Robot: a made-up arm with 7 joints.
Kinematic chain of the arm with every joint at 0, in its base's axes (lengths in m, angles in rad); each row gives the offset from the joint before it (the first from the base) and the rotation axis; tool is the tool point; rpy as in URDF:
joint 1: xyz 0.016 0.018 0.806 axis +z
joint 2: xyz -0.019 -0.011 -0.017 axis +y
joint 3: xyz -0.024 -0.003 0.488 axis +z
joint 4: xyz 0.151 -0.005 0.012 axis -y
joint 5: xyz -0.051 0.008 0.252 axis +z
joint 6: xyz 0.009 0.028 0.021 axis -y
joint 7: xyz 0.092 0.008 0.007 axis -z
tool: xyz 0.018 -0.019 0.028 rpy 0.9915 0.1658 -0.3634
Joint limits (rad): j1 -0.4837..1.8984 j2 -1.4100..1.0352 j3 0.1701..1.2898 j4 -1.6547..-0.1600 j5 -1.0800..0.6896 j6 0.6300..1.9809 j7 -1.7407..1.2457
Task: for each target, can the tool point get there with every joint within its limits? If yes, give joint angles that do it. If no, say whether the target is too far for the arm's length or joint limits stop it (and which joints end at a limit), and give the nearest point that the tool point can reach.
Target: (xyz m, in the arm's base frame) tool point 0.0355 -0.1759 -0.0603
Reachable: no: joint limits stop it (at a limit: joint 1, joint 2, joint 3, joint 4, joint 6) | nearest point 0.5692 -0.2214 0.5885 | short by 0.841 m
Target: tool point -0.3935 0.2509 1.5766
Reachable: yes | joints -0.1273 -0.7033 0.6382 -0.4222 -0.1256 1.1779 -0.4410
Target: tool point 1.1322 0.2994 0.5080
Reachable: no: too far | nearest point 0.8051 0.2169 0.7249 | short by 0.401 m
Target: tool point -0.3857 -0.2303 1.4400
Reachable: yes | joints 1.4693 -0.8789 0.7878 -1.3599 -0.7042 1.3964 -0.2334
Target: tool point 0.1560 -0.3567 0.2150
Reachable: no: joint limits stop it (at a limit: joint 1, joint 2, joint 3, joint 4, joint 5, joint 6) | nearest point 0.5693 -0.2414 0.5895 | short by 0.570 m
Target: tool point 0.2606 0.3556 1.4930
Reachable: yes | joints -0.1293 -0.1028 0.8402 -1.3146 -0.1037 1.6692 0.1889
